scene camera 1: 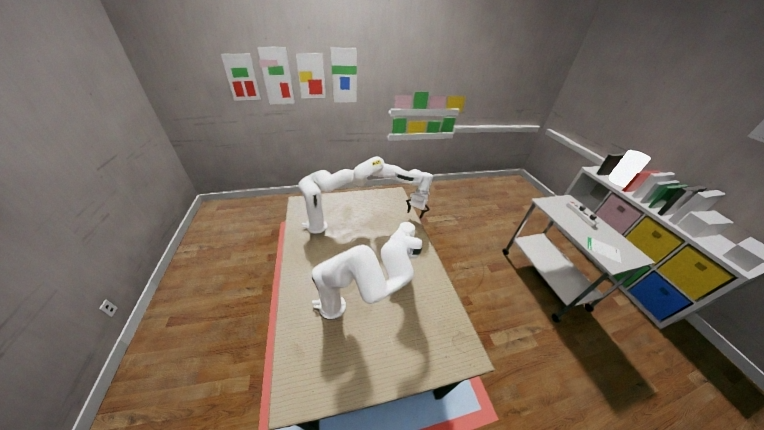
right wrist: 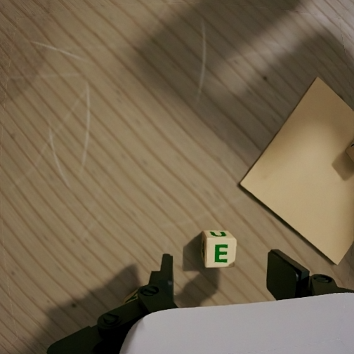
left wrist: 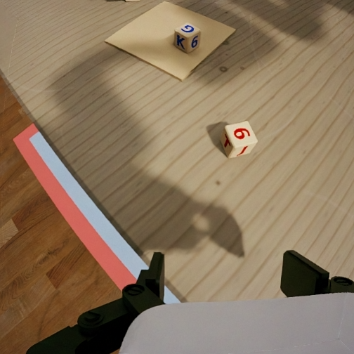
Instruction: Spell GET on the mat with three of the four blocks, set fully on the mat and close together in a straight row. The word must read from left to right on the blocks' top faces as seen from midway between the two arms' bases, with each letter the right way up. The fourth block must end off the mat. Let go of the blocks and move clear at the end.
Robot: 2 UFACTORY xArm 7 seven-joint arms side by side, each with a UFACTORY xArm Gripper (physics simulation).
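Observation:
The mat [left wrist: 140,42] [right wrist: 295,185] lies on the table. A blue-lettered block [left wrist: 187,38] stands on it, G on top, K and 6 on its sides; its edge shows in the right wrist view [right wrist: 351,151]. A red-lettered block [left wrist: 239,139] lies off the mat, a 6-like sign on top. A green-lettered block [right wrist: 219,249], E up and U on a side, lies off the mat. Another green-lettered block [right wrist: 132,296] is mostly hidden behind a right gripper finger. My left gripper [scene camera 1: 417,208] [left wrist: 224,271] is open, beyond the red-lettered block. My right gripper [right wrist: 220,271] is open above the table beside the E block.
The table [scene camera 1: 299,368] carries both arms; the near arm [scene camera 1: 350,267] hides the right gripper in the scene view. The table's edge, with a red and blue rug [left wrist: 65,210] on the floor below, runs near my left gripper. A white trolley [scene camera 1: 614,256] stands apart at the right.

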